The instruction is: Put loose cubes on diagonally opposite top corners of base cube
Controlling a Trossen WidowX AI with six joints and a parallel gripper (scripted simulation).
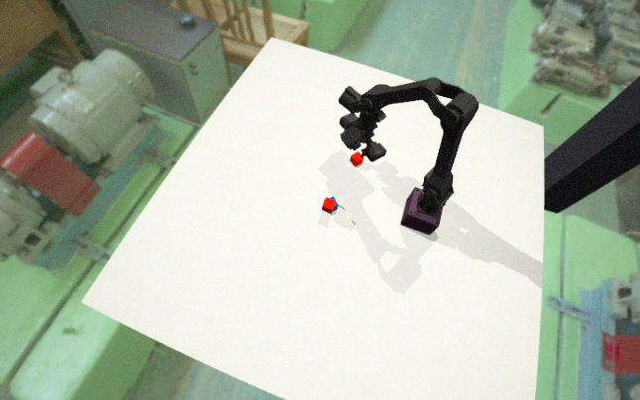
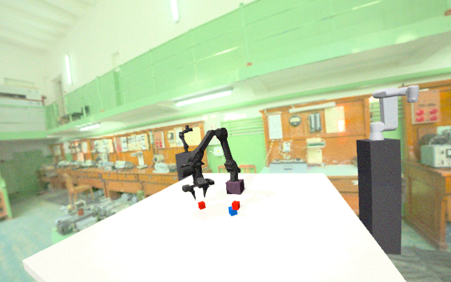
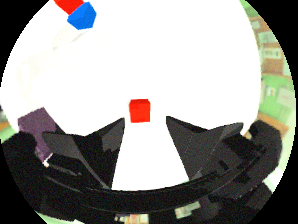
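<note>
My gripper tip is 1 cm past the red cube and 4 cm above it. Also, from my gripper tip: blue cube 4 cm ahead, 21 cm to the left, 4 cm below.
</note>
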